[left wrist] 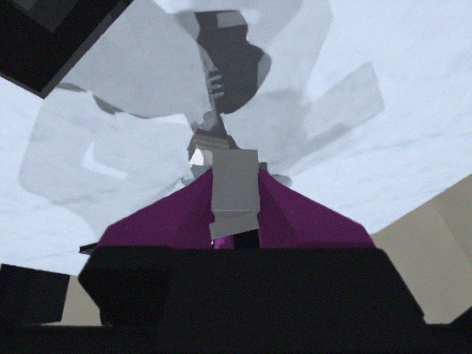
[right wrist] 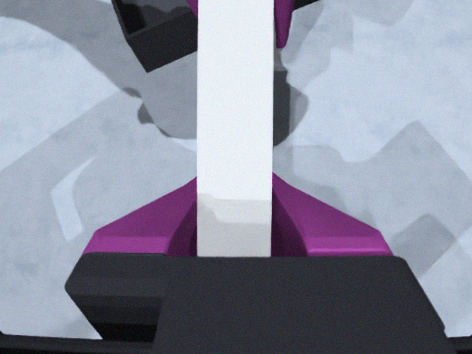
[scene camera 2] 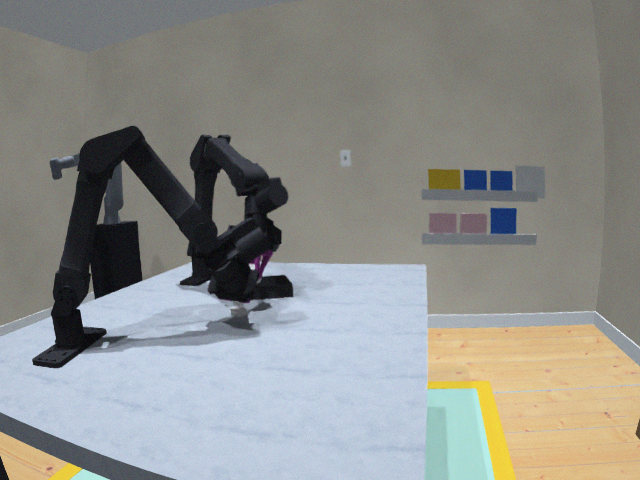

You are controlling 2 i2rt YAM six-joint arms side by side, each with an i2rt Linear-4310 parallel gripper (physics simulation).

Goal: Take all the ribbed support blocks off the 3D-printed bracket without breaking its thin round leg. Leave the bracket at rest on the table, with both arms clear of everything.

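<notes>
My right gripper (scene camera 2: 244, 300) (right wrist: 237, 176) is shut on the bracket's long white bar (right wrist: 235, 100), low over the table. My left gripper (scene camera 2: 262, 262) (left wrist: 235, 177) is shut on a smooth grey piece (left wrist: 235, 187); it looks like part of the bracket, but the join is hidden. Its purple fingers also flank the white bar in the right wrist view. A grey, ribbed-looking block (left wrist: 209, 142) shows beyond the left fingertips; whether it touches the bracket is unclear. A pale piece (scene camera 2: 238, 308) shows below the right gripper in the scene view. The thin round leg cannot be made out.
A black open box (scene camera 2: 273, 287) (left wrist: 45, 45) (right wrist: 167, 47) stands on the pale table (scene camera 2: 330, 382), close beyond the grippers. The two wrists are crowded together and overlap in the scene view. Arm shadows cover the table around them.
</notes>
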